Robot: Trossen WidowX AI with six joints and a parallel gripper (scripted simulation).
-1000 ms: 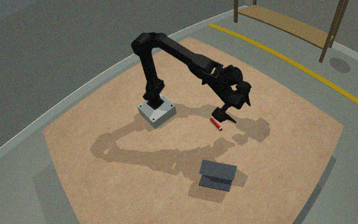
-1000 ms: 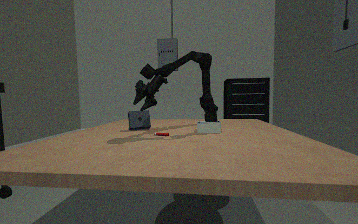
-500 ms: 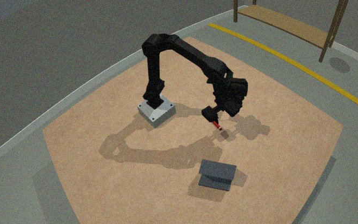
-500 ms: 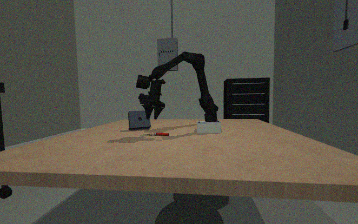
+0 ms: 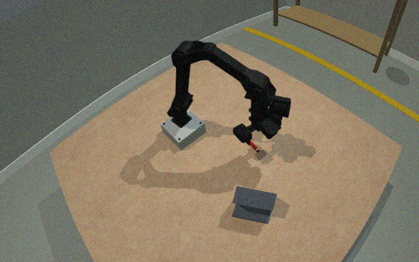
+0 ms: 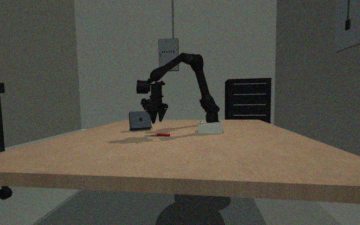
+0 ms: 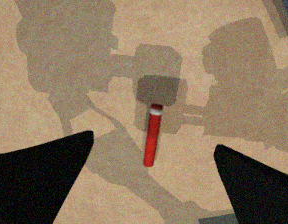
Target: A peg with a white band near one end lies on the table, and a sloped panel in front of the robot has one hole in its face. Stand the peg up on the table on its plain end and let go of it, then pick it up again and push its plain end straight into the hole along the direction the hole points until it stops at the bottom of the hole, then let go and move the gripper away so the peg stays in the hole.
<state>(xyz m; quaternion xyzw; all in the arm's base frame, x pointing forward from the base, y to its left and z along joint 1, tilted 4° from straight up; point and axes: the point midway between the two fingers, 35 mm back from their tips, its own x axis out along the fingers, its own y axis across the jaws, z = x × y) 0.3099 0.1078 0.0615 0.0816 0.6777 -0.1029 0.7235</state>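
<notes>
Right now the red peg is 1 cm behind my gripper tip and 7 cm below it. From my gripper tip the other things lie so: grey sloped panel 14 cm ahead, 20 cm to the right, 1 cm below.
</notes>
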